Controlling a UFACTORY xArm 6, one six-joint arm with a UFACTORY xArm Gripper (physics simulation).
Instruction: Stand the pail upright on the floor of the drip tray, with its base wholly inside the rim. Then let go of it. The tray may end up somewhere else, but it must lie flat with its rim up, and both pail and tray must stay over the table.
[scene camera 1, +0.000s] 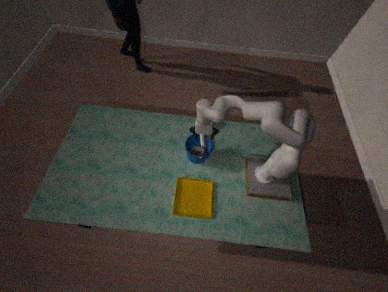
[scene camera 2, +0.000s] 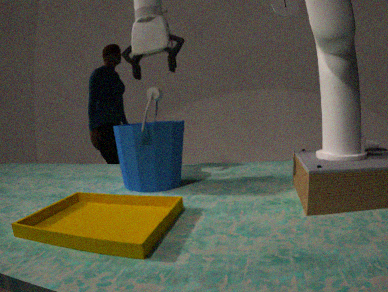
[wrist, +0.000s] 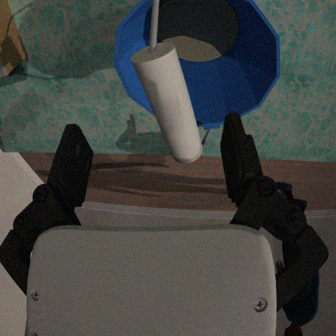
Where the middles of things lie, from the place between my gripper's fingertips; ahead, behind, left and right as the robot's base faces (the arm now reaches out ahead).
Labels:
Now: hand 4 cm short of the yellow drip tray (scene camera 2: 129, 226), 30 cm to the right of it and 27 cm above it.

